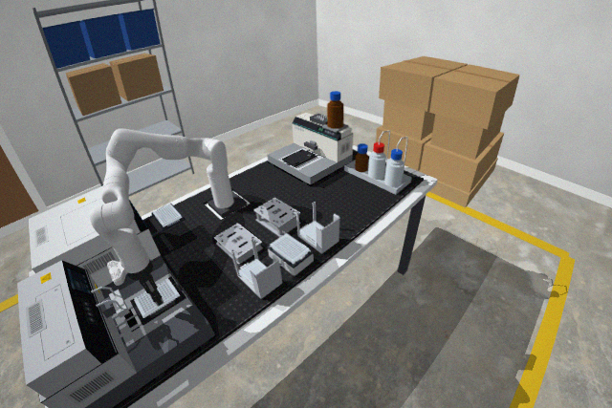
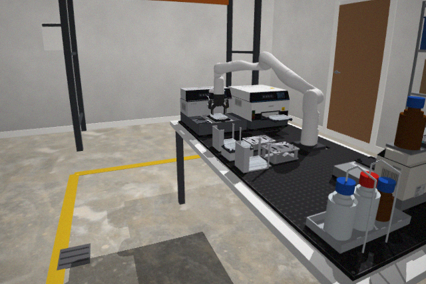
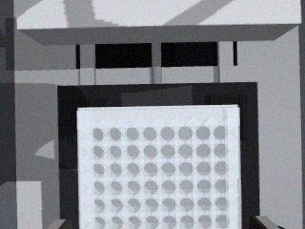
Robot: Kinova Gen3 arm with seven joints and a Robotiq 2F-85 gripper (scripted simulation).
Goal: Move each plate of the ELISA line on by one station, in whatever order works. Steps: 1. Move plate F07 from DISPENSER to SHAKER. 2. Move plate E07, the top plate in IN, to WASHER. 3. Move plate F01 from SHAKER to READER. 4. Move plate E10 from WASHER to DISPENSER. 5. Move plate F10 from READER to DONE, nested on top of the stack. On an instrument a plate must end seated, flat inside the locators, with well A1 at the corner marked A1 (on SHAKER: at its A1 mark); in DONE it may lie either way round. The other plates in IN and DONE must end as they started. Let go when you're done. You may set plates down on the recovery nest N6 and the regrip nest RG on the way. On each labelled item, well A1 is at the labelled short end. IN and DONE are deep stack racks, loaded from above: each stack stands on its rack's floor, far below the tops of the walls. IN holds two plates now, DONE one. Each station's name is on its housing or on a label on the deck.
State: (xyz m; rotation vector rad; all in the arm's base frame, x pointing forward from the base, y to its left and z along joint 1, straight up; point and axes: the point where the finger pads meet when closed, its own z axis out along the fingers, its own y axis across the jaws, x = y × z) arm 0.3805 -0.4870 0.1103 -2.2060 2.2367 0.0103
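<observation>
My gripper is now 30 mm above the washer stage. From my hand the other things lie so: dispenser deck (970 mm to the left, 350 mm behind, 100 mm below); brown bottle (1130 mm to the left, 240 mm behind, 170 mm above); dispenser stage (960 mm to the left, 350 mm behind, 60 mm below).
</observation>
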